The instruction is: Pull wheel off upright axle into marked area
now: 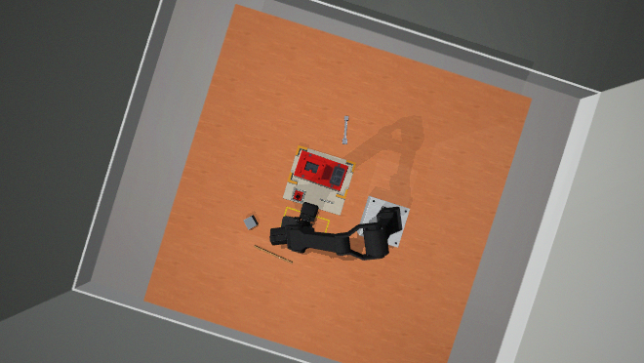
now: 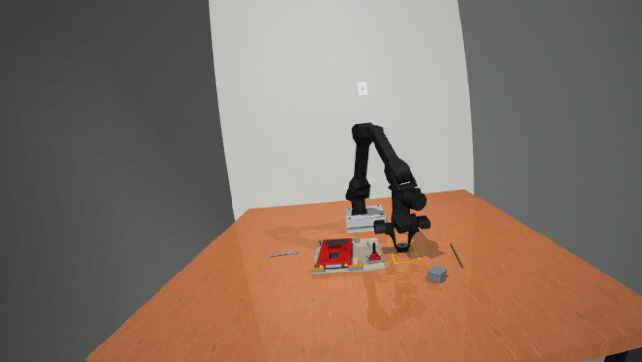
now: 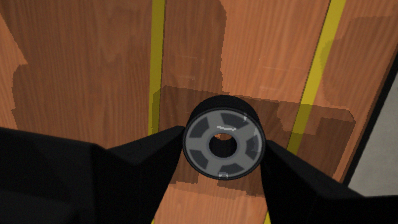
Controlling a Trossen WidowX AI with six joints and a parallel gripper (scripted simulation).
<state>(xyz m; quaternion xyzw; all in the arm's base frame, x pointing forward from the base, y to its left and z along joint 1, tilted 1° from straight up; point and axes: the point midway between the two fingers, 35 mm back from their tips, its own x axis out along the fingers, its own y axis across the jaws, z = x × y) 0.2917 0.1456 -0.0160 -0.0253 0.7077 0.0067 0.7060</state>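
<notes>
Now: gripper tip right at the wheel. Also, from my gripper tip: axle (70 mm ahead, 100 mm to the right, 30 mm above); thin dark rod (80 mm ahead, 170 mm to the left).
</notes>
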